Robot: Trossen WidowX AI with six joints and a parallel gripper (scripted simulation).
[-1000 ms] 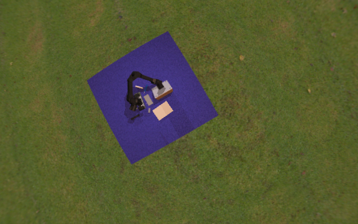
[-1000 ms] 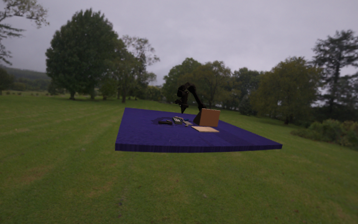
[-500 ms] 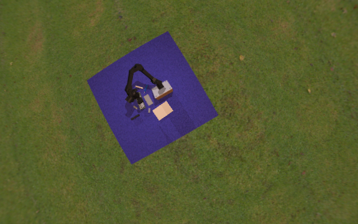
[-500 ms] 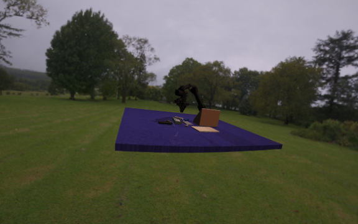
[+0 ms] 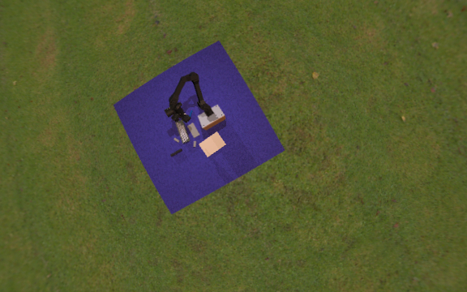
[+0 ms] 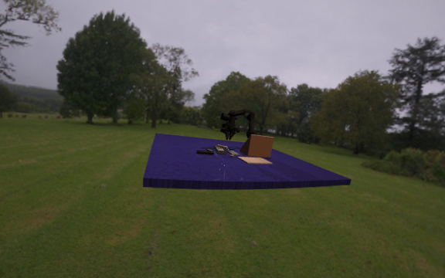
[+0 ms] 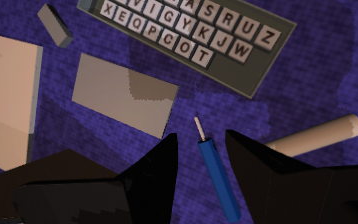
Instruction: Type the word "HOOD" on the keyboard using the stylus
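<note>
Right now my gripper tip is 8 cm above the blue stylus, 4 cm past it and 1 cm to the left of it. From my gripper tip the other things lie so: grey slab: 12 cm to the left, 8 cm below, 1 cm behind; grey stylus tip: 8 cm below, 1 cm to the left, 1 cm behind; pale stick: 9 cm to the right, 8 cm below, 1 cm ahead.
</note>
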